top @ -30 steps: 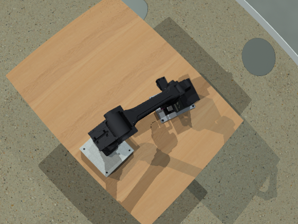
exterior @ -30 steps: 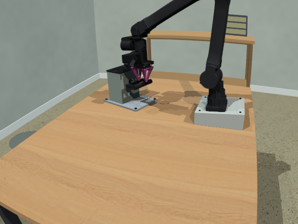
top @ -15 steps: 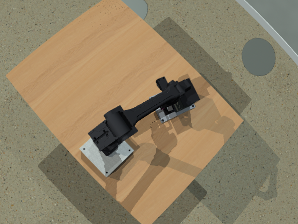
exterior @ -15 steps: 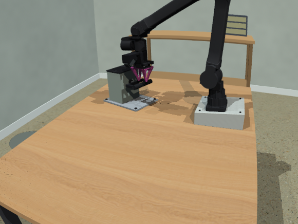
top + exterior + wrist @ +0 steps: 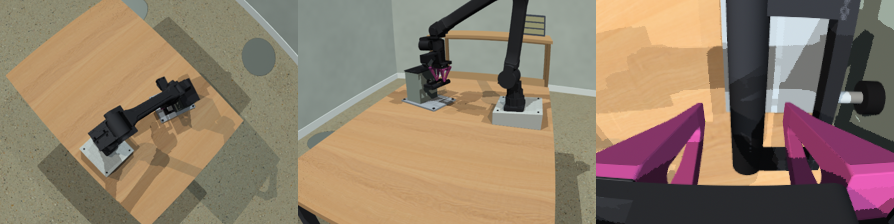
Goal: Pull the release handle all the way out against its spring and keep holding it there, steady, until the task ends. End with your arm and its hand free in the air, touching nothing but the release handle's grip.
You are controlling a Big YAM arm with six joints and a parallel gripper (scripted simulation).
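My gripper is now 5 cm short of the release handle grip, 2 cm to the left of it and 2 cm above it. Round my hand: grey baseplate (9 cm ahead, 3 cm to the right, 13 cm below).
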